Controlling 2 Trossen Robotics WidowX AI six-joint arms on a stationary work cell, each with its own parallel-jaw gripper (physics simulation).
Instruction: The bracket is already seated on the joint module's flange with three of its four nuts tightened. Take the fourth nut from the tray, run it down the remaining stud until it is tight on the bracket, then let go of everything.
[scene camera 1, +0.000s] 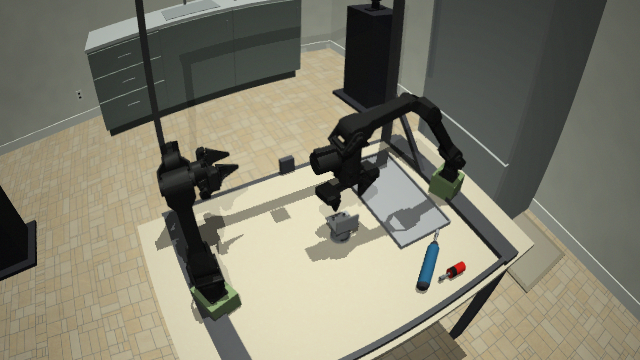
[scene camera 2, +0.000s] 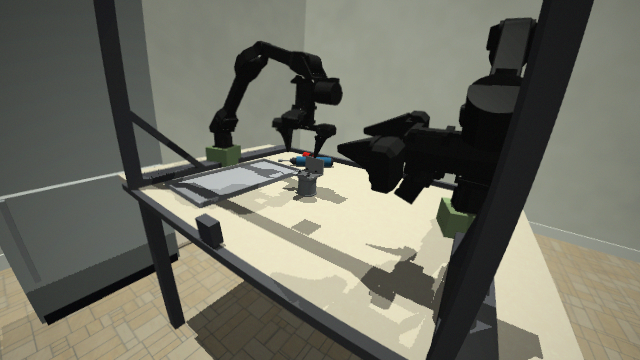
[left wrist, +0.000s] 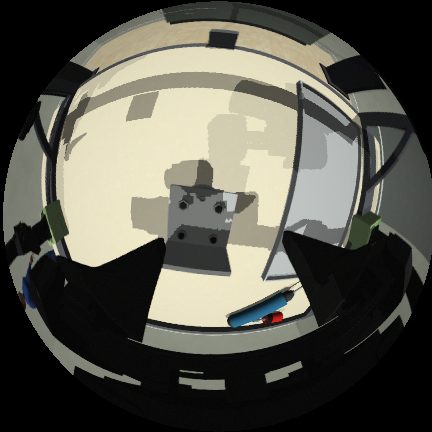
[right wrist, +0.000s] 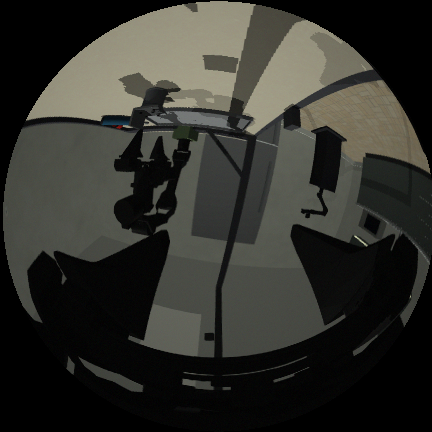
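Pixels of known places: left gripper, between the fingertips: (scene camera 1: 347, 203) (scene camera 2: 301, 154) (left wrist: 224, 240) (right wrist: 151, 132); right gripper, between the fingertips: (scene camera 1: 233, 159) (scene camera 2: 351, 138) (right wrist: 231, 233); left arm's base, origin of its link: (scene camera 1: 449, 174) (scene camera 2: 223, 146) (left wrist: 372, 237) (right wrist: 184, 139); right arm's base, origin of its link: (scene camera 1: 213, 291) (scene camera 2: 466, 207) (left wrist: 46, 227).
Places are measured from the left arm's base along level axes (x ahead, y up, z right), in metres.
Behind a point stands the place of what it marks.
The grey joint module (scene camera 1: 340, 237) {x 0.443, y -0.048, z 0.135 m} (scene camera 2: 306, 187) {x 0.428, y -0.045, z 0.181 m} (right wrist: 156, 97) {x 0.435, y -0.042, z 0.178 m} stands upright on the table. The grey bracket (scene camera 1: 350, 223) {x 0.426, y 0.013, z 0.117 m} (scene camera 2: 315, 166) {x 0.438, y 0.009, z 0.128 m} (left wrist: 200, 217) {x 0.419, y -0.008, z 0.156 m} (right wrist: 137, 117) {x 0.438, y 0.008, z 0.128 m} sits on top of it, its upright plate at one side. In the left wrist view a dark hex nut, such as this upper left nut (left wrist: 183, 204) {x 0.430, y 0.001, z 0.176 m}, shows near each corner of the bracket's flat part; tightness cannot be seen. My left gripper (scene camera 1: 348, 200) {x 0.399, y 0.048, z 0.155 m} (scene camera 2: 301, 153) {x 0.399, y 0.048, z 0.155 m} (left wrist: 224, 240) {x 0.399, y 0.048, z 0.155 m} is open and empty, above the bracket, apart from it. My right gripper (scene camera 1: 233, 160) {x 0.578, y 0.160, z 0.428 m} (scene camera 2: 353, 139) {x 0.578, y 0.160, z 0.428 m} (right wrist: 231, 233) {x 0.578, y 0.160, z 0.428 m} is open and empty, raised well away from the bracket.
The grey tray (scene camera 1: 395, 185) {x 0.117, y -0.071, z 0.155 m} (scene camera 2: 235, 180) {x 0.164, y -0.071, z 0.162 m} (left wrist: 325, 200) {x 0.185, y -0.071, z 0.114 m} lies beside the module; no nut can be made out on it. A blue tool (scene camera 1: 428, 265) {x 0.368, y -0.034, z -0.142 m} (left wrist: 257, 310) {x 0.357, y -0.045, z -0.122 m} and a red tool (scene camera 1: 456, 270) {x 0.321, y -0.042, z -0.227 m} (left wrist: 273, 318) {x 0.307, y -0.046, z -0.212 m} lie nearby. A dark block (scene camera 1: 286, 164) {x 0.331, y -0.033, z 0.473 m} (scene camera 2: 209, 231) {x 0.339, y -0.031, z 0.501 m} stands at the table edge.
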